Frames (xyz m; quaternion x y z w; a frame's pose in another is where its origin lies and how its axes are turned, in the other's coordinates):
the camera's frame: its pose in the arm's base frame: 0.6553 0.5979 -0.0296 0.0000 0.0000 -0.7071 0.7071
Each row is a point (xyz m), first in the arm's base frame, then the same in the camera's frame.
Working: the arm's base frame: its pose in the camera's frame: 0.5979 -0.6553 0.0296 0.0000 0.0000 0.7071 0.7071

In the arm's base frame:
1: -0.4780 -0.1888 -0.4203
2: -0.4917 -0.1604 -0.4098
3: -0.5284 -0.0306 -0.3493
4: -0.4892 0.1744 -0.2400
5: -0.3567 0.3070 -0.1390
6: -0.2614 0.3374 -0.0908
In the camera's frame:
1: 0.7867 -1.1333 -0.3907
2: 0.7583 -1.1470 -0.3802
3: 0.6285 -1.1837 -0.3197
4: 0.4235 -1.1445 -0.2104
5: 0.2909 -1.0120 -0.1094
6: 0.2605 -0.9167 -0.0612

